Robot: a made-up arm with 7 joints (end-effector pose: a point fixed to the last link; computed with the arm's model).
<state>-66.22 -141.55 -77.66 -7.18 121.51 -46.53 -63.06</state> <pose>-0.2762 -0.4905 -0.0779 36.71 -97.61 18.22</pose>
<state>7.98 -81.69 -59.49 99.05 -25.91 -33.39 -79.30</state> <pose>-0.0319 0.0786 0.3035 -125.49 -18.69 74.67</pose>
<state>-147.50 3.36 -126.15 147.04 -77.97 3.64 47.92</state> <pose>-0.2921 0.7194 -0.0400 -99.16 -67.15 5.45</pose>
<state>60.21 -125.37 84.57 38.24 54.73 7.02 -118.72</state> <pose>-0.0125 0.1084 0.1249 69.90 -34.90 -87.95</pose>
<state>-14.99 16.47 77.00 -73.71 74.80 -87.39 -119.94</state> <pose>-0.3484 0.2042 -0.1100 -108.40 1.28 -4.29</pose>
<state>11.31 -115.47 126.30 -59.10 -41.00 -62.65 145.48</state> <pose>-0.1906 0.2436 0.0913 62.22 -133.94 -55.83</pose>
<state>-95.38 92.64 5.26 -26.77 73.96 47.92 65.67</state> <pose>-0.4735 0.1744 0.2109 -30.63 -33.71 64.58</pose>
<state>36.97 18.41 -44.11 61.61 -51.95 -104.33 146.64</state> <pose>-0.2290 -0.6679 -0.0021 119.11 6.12 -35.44</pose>
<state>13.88 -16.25 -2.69 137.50 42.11 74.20 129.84</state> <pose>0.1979 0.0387 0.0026 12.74 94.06 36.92</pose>
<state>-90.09 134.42 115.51 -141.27 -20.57 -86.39 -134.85</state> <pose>0.0680 -0.1798 -0.1540 80.46 120.25 39.27</pose>
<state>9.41 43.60 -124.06 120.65 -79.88 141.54 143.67</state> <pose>-0.2797 -0.7289 -0.1485 99.28 27.79 -47.68</pose>
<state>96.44 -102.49 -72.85 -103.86 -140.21 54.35 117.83</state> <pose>0.6885 0.1475 0.2665 -59.41 43.38 -19.29</pose>
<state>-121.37 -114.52 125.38 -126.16 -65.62 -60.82 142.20</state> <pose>0.2017 -0.0906 -0.0546 53.58 129.68 -27.99</pose>
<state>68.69 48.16 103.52 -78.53 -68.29 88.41 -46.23</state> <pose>-0.2161 -0.3128 -0.1105 18.97 55.75 -106.23</pose>
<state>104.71 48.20 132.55 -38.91 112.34 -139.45 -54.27</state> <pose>-0.0154 0.0128 0.0355 -74.73 16.65 98.99</pose>
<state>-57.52 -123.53 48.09 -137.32 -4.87 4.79 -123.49</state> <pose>-0.1174 -0.2576 0.2272 19.68 133.50 -75.13</pose>
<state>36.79 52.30 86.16 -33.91 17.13 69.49 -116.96</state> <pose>-0.1917 -0.2719 -0.0216 -16.70 3.55 -121.66</pose>
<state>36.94 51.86 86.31 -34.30 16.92 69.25 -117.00</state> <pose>-0.1910 -0.2736 -0.0204 -16.95 3.94 -121.31</pose>
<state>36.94 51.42 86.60 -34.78 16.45 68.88 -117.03</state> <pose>-0.1905 -0.2756 -0.0197 -17.20 4.81 -121.03</pose>
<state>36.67 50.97 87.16 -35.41 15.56 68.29 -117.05</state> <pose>-0.1904 -0.2776 -0.0197 -17.47 6.49 -120.90</pose>
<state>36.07 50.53 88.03 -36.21 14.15 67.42 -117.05</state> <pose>-0.1911 -0.2798 -0.0209 -17.70 9.13 -120.89</pose>
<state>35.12 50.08 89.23 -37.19 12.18 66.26 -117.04</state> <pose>-0.1928 -0.2822 -0.0236 -17.81 12.82 -120.99</pose>
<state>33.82 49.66 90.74 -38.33 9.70 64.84 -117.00</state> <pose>-0.1958 -0.2843 -0.0282 -17.60 17.45 -121.15</pose>
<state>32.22 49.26 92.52 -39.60 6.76 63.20 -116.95</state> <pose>-0.2004 -0.2860 -0.0348 -16.95 22.89 -121.28</pose>
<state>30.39 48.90 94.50 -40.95 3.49 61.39 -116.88</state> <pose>-0.2066 -0.2868 -0.0435 -15.71 28.86 -121.30</pose>
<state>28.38 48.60 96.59 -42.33 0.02 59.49 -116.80</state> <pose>-0.2142 -0.2863 -0.0542 -13.81 35.06 -121.18</pose>
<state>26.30 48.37 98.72 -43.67 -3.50 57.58 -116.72</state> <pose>-0.2229 -0.2842 -0.0663 -11.29 41.18 -120.87</pose>
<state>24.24 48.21 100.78 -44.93 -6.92 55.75 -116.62</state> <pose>-0.2321 -0.2804 -0.0791 -8.25 46.88 -120.41</pose>
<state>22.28 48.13 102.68 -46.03 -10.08 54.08 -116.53</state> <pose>-0.2411 -0.2753 -0.0918 -4.96 51.92 -119.84</pose>
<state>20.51 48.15 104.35 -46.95 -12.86 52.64 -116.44</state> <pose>-0.2491 -0.2693 -0.1037 -1.64 56.14 -119.24</pose>
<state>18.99 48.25 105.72 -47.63 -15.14 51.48 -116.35</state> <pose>-0.2557 -0.2631 -0.1140 1.38 59.45 -118.71</pose>
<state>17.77 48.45 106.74 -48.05 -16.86 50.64 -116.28</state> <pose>-0.2607 -0.2576 -0.1224 3.86 61.85 -118.29</pose>
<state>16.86 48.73 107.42 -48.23 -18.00 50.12 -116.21</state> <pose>-0.2641 -0.2530 -0.1285 5.69 63.40 -118.07</pose>
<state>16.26 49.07 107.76 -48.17 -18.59 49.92 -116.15</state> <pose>-0.2659 -0.2499 -0.1323 6.78 64.22 -118.06</pose>
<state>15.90 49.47 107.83 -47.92 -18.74 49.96 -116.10</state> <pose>-0.2666 -0.2480 -0.1344 7.26 64.48 -118.22</pose>
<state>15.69 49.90 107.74 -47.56 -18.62 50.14 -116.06</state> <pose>-0.2665 -0.2468 -0.1353 7.37 64.39 -118.50</pose>
